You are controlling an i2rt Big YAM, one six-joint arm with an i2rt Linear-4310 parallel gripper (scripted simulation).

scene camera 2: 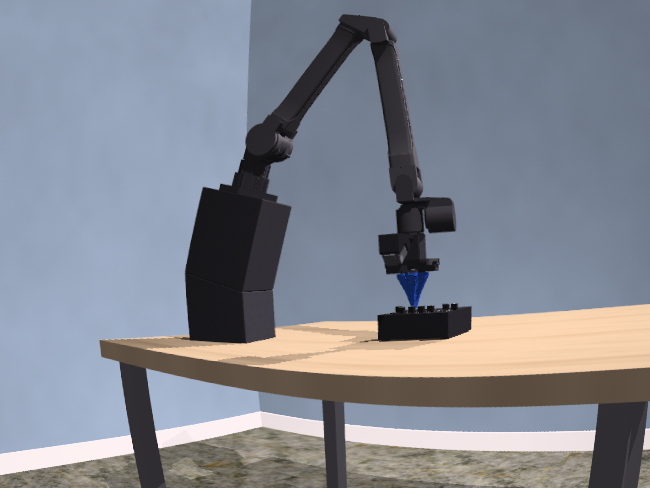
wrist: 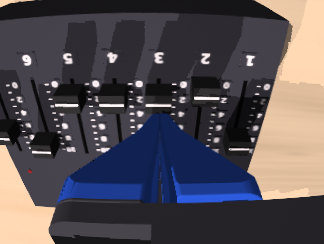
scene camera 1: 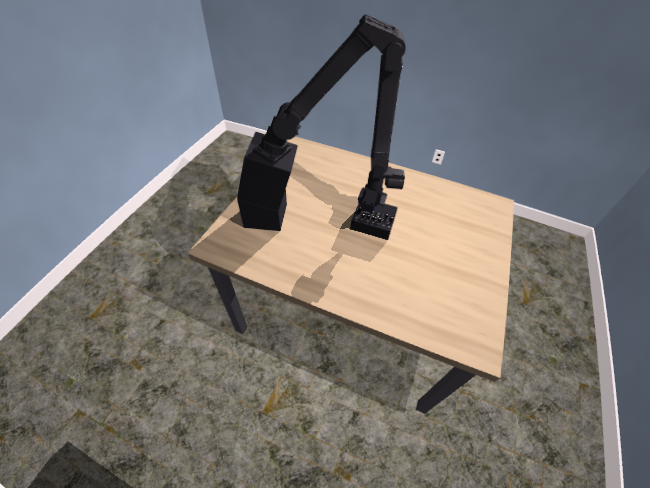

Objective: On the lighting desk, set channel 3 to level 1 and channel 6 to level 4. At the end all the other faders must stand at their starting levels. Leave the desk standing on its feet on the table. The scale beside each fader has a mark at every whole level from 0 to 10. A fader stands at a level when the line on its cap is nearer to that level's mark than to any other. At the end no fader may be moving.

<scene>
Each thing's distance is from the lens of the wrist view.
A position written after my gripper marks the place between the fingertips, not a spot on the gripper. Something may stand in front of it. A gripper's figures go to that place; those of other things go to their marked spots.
my gripper (wrist: 159,122): 13 cm
channel 3 fader cap (wrist: 158,97): 12 cm
channel 1 fader cap (wrist: 236,141): 14 cm
channel 4 fader cap (wrist: 112,98): 12 cm
</scene>
